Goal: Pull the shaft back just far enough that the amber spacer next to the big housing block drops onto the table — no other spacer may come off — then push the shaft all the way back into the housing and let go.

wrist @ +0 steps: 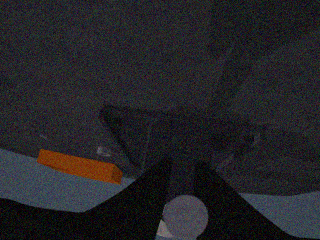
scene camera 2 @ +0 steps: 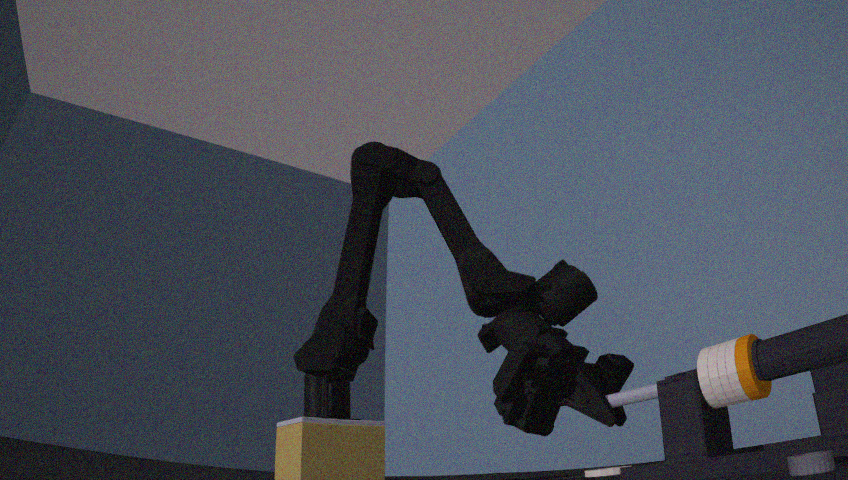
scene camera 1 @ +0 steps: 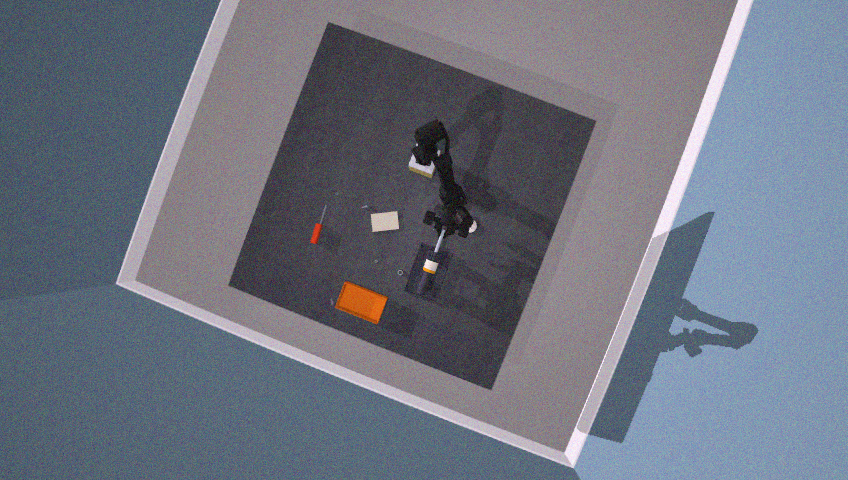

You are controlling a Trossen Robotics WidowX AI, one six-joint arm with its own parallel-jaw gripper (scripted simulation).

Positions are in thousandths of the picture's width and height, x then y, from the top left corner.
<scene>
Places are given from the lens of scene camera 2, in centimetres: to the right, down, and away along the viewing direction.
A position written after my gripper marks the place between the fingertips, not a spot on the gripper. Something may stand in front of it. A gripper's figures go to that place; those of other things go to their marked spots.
my gripper (scene camera 2: 731,880): 19, 18, 43
pale grey shaft (scene camera 2: 756,822): 20, 14, 41
</scene>
